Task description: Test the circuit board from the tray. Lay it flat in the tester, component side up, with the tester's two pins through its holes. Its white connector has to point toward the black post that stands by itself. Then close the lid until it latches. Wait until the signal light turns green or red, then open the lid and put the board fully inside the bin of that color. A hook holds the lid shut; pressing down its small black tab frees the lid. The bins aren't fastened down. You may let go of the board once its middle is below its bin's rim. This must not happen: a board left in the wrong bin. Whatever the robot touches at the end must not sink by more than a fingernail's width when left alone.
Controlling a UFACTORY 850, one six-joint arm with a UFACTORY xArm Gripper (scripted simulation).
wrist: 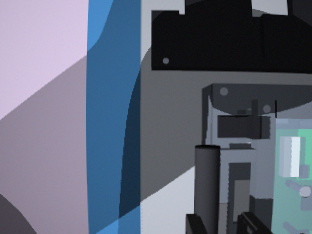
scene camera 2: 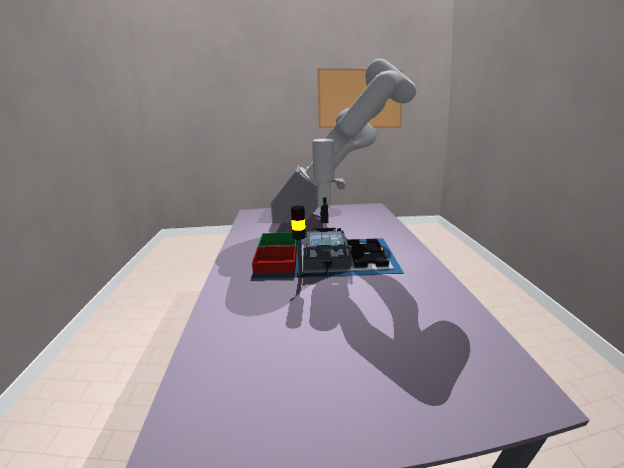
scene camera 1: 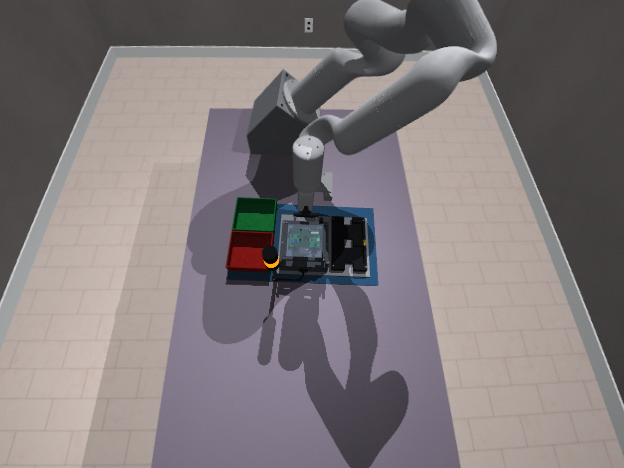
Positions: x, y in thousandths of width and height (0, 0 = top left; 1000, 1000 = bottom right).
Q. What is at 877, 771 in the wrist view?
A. A clear lid.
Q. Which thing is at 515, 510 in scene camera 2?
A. A clear lid.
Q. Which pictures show the red bin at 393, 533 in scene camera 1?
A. Scene camera 2 and scene camera 1 only.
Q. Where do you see a clear lid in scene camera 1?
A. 486, 516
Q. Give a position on a red bin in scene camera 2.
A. At 442, 554
